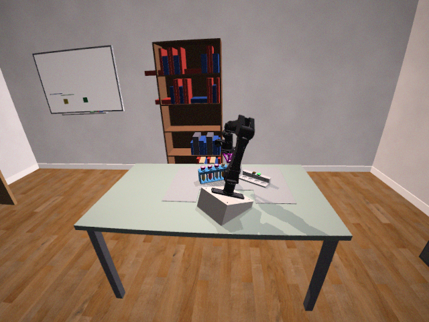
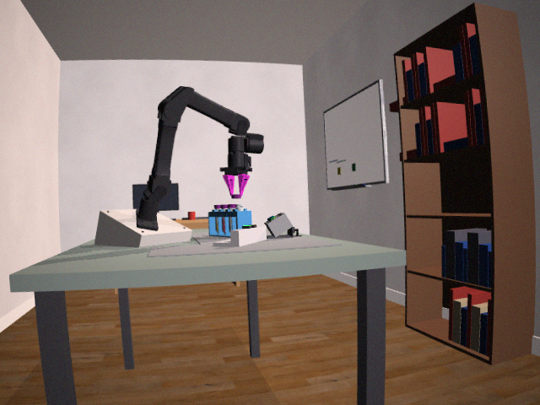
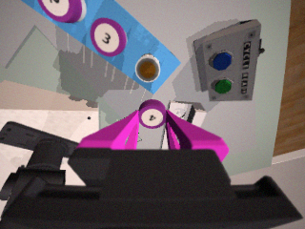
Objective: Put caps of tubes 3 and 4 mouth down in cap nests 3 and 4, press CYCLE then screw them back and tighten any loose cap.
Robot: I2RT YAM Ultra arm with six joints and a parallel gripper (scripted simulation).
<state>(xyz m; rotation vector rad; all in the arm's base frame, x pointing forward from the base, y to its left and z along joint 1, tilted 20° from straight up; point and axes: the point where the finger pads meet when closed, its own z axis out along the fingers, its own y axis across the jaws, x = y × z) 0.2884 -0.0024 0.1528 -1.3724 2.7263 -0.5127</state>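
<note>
Right now my hand is 110 mm short of the blue cycle key, 90 mm above it and 30 mm to the left of it. From my hand the other things lie so: purple cap (10 mm below); grey key desk (120 mm ahead, 100 mm below, 60 mm to the right); green ready key (100 mm ahead, 90 mm below, 80 mm to the right).
</note>
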